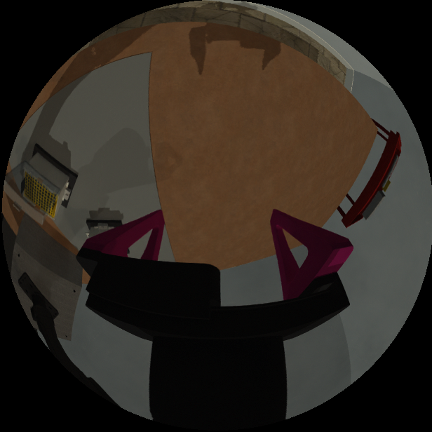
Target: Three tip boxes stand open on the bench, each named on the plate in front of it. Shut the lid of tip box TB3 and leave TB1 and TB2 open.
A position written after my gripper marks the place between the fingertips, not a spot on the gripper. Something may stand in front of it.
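Note:
Visible: my gripper (217, 215), grey mat (97, 126).

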